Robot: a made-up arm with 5 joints.
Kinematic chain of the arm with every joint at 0, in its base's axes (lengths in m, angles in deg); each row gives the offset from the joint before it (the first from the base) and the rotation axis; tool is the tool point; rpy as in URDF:
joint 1: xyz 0 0 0.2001 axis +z
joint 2: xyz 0 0 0 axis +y
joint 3: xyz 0.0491 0 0.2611 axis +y
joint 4: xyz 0.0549 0 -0.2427 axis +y
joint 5: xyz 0.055 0 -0.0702 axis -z
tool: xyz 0 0 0 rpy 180 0 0
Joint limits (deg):
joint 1: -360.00..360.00
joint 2: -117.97..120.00
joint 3: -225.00..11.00
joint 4: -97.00..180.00
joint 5: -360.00..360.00
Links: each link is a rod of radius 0.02 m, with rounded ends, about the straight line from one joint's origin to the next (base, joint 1, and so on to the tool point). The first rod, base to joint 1, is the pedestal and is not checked.
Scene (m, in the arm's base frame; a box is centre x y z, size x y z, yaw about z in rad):
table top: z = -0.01
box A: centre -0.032 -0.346 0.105 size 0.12 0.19 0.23 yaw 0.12
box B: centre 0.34 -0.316 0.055 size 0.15 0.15 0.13 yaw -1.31
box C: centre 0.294 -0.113 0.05 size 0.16 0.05 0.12 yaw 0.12
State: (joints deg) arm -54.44 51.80 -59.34 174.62 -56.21
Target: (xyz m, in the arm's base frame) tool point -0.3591 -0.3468 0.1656
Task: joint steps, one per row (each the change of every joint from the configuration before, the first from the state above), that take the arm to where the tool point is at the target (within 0.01 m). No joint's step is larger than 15 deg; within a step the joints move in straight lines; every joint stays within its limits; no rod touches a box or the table.
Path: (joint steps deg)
1: -12.23 -14.23 -3.17 -0.42 0.40
2: -12.22 -14.23 -3.18 -0.42 0.40
3: -12.23 -14.23 -3.17 -0.42 0.41
4: -12.23 -14.23 -3.17 -0.42 0.40
5: -6.53 13.18 -11.81 -12.96 -0.32
6: -6.53 13.17 -11.81 -12.96 -0.32
7: -6.53 13.17 -11.81 -12.96 -0.33
8: -6.53 13.18 -11.81 -12.96 -0.32
9: -6.53 13.17 -11.80 -12.96 -0.32

